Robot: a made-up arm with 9 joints. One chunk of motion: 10 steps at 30 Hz.
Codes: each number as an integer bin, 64 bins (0 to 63) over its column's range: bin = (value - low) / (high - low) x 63, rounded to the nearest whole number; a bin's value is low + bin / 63 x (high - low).
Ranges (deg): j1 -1.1..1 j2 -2.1..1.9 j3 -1.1..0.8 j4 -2.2..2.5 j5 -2..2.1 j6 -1.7..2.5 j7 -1.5..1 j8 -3.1..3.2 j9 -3.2..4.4
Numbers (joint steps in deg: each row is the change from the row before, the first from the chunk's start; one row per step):
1: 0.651 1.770 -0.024 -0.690 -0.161 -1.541 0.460 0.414 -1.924
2: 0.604 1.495 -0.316 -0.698 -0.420 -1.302 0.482 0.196 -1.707
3: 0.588 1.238 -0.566 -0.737 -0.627 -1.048 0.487 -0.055 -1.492
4: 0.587 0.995 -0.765 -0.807 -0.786 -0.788 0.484 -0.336 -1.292
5: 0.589 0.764 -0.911 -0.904 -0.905 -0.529 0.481 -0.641 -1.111
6: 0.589 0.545 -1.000 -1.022 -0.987 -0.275 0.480 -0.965 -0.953
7: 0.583 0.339 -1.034 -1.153 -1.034 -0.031 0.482 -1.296 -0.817
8: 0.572 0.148 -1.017 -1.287 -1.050 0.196 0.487 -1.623 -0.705
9: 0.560 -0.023 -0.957 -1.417 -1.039 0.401 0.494 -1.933 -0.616
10: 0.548 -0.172 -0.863 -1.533 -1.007 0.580 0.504 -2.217 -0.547
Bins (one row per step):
1: 53 61 36 20 28 2 49 35 11
2: 51 57 26 20 24 6 50 33 12
3: 51 53 18 20 21 10 50 30 14
4: 51 49 11 19 19 14 50 28 16
5: 51 45 6 17 17 18 50 25 17
6: 51 42 3 16 16 21 50 21 19
7: 50 38 2 14 15 25 50 18 20
8: 50 35 3 12 15 28 50 15 21
9: 50 33 5 10 15 32 50 12 21
10: 49 30 8 9 15 34 51 9 22

